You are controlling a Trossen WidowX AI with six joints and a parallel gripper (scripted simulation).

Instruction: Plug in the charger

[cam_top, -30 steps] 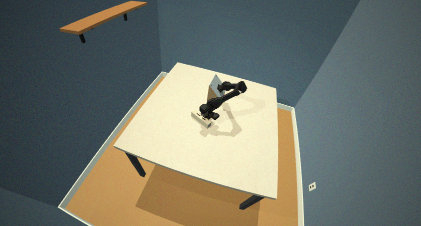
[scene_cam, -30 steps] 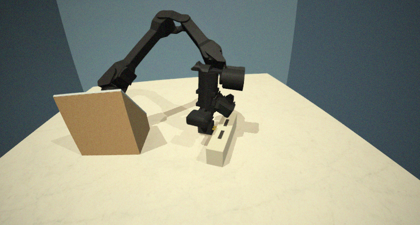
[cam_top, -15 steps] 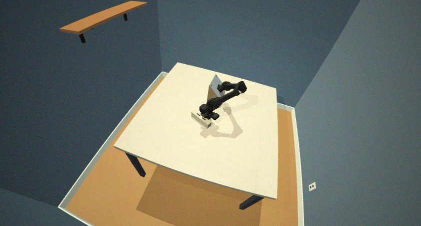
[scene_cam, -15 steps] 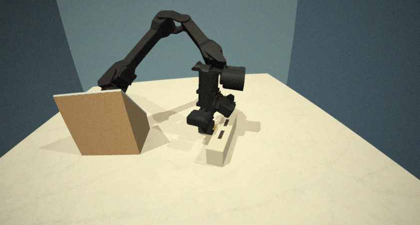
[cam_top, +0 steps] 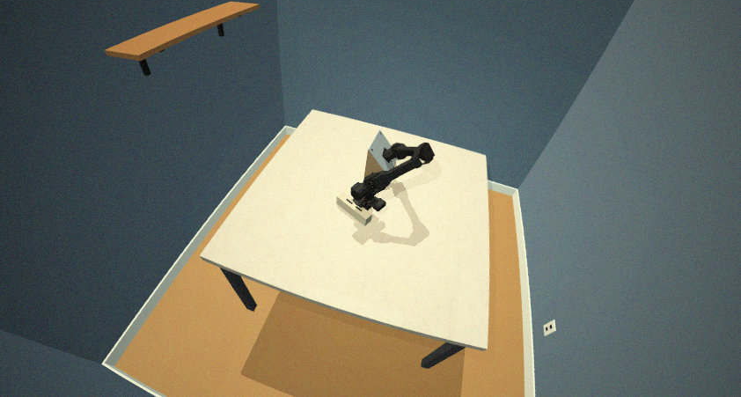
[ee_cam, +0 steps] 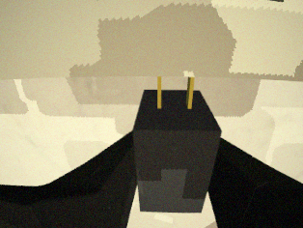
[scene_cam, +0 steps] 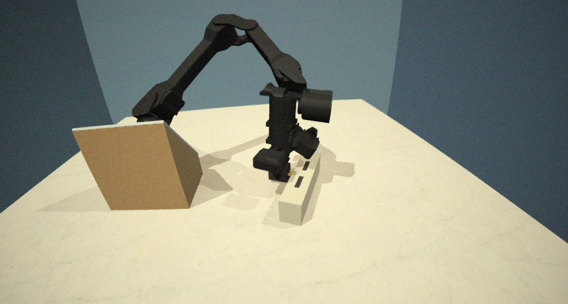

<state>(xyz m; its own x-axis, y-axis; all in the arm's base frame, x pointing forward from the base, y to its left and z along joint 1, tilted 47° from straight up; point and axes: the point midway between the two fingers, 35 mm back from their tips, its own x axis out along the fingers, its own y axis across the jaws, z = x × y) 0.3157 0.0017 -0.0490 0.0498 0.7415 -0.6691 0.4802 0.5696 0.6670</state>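
The black charger lies 1 cm to the right of my gripper tip, 1 cm ahead of it and 1 cm above it.
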